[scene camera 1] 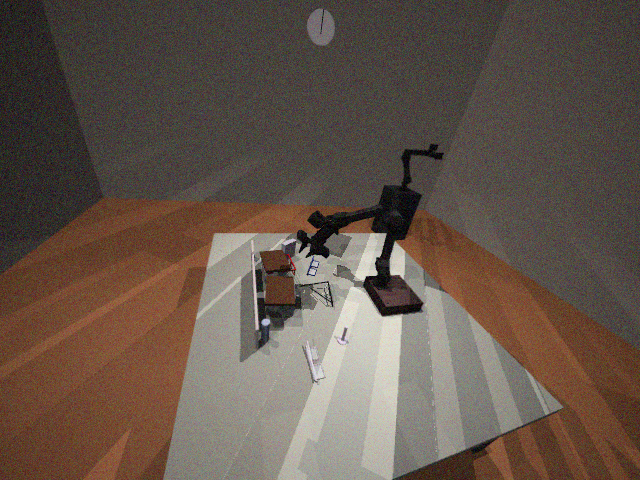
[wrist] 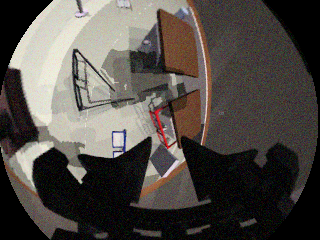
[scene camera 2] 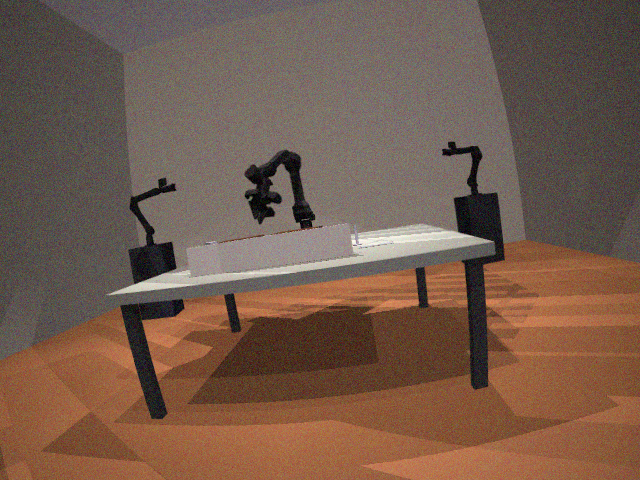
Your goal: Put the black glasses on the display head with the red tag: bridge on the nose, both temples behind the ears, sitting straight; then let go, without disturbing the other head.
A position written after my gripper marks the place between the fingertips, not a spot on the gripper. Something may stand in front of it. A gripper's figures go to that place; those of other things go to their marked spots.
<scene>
My gripper (wrist: 166,139) is 0.10 m from the lens. A white panel (wrist: 190,83) is 0.33 m from the lens.
</scene>
